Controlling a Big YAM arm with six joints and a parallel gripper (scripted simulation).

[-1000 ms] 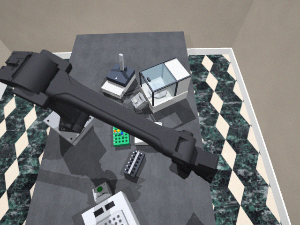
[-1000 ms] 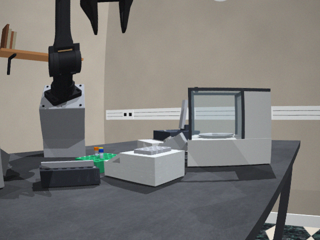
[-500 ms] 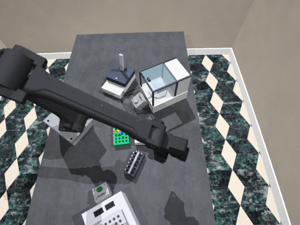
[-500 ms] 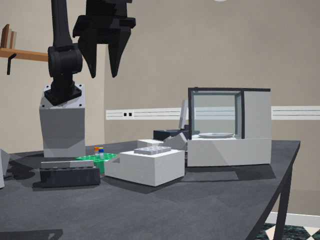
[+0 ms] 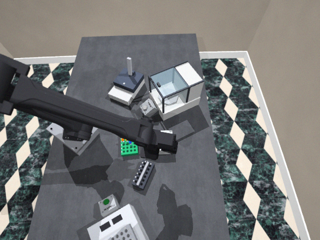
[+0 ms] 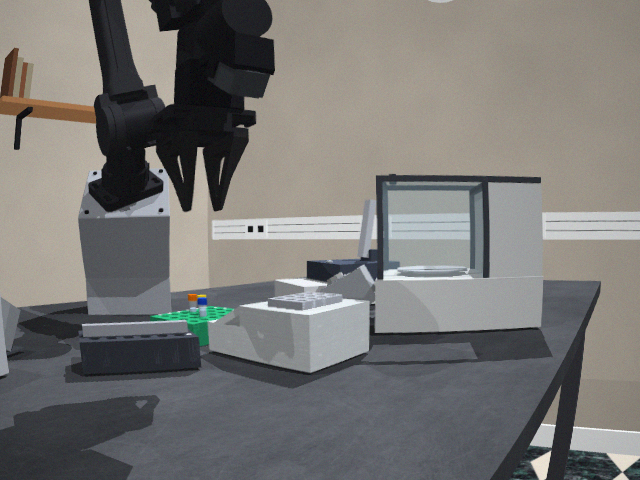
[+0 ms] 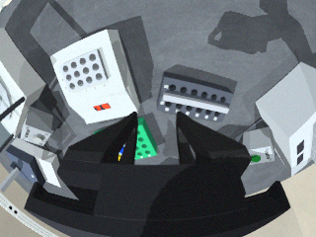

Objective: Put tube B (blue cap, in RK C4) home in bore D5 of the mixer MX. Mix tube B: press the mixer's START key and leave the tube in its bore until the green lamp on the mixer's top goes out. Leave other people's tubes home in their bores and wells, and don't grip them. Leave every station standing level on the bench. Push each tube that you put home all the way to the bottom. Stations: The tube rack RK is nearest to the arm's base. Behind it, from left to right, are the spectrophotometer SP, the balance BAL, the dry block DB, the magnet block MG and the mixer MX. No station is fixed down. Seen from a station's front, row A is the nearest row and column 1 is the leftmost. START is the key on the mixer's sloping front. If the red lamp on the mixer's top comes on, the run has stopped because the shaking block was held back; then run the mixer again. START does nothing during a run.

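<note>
My hand is 140 mm above the tube B, 120 mm past it and 110 mm to the right of it. The rest, counted from my hand: green rack RK 150 mm below, 130 mm behind, 120 mm to the left; white dry block 140 mm below, 100 mm to the left, 30 mm ahead; dark magnet block 150 mm below, 60 mm behind, 50 mm to the right.
</note>
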